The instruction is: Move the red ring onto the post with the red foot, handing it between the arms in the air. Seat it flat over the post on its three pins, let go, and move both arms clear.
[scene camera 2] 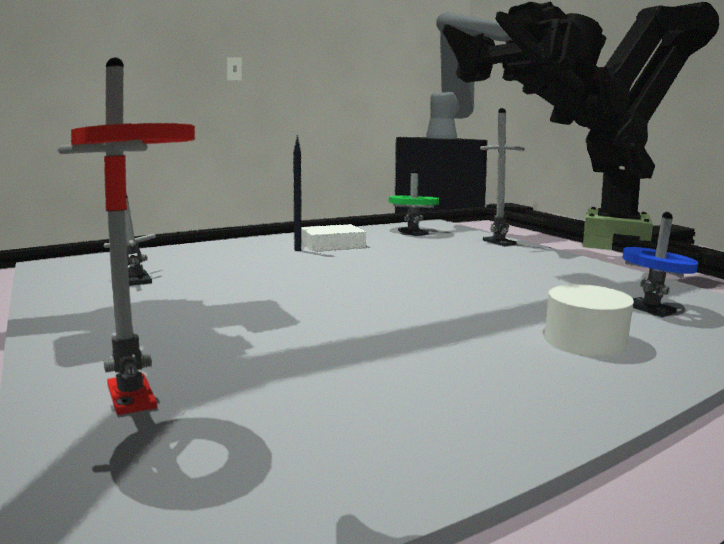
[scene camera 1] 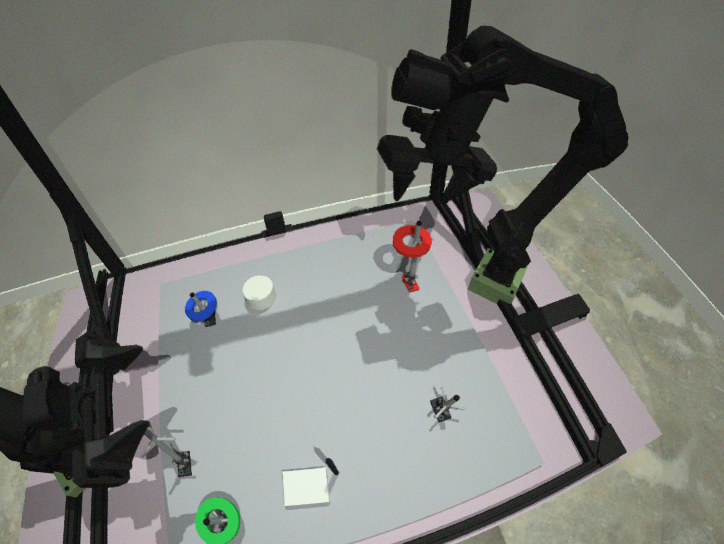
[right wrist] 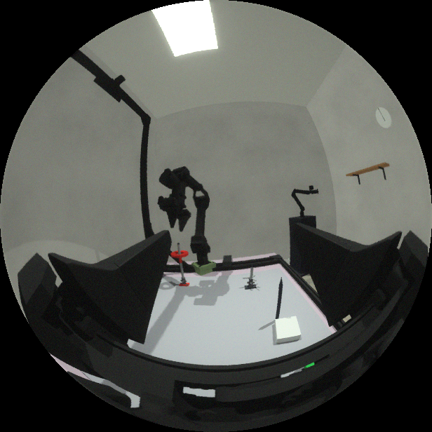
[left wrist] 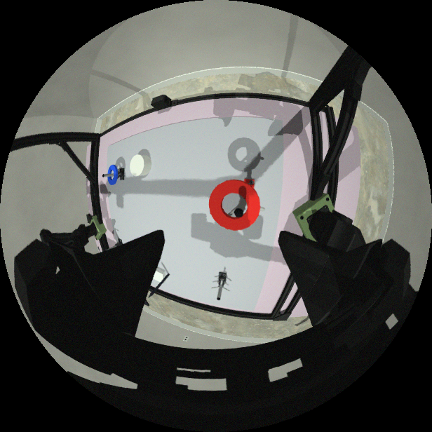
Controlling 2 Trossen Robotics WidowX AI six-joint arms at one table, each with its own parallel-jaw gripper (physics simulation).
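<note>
The red ring is around the post with the red foot. It lies about level on the post's side pins, well above the foot. In scene camera 2 it reaches farther to the right of the post than to the left; the pins are partly hidden under it. The post stands upright. My left gripper is open and empty, above and apart from the ring and post. My right gripper is open and empty, far from the ring.
A blue ring and a green ring are around other posts. Two bare posts also stand there. A white cylinder, a white block and a dark upright pen stand on the mat.
</note>
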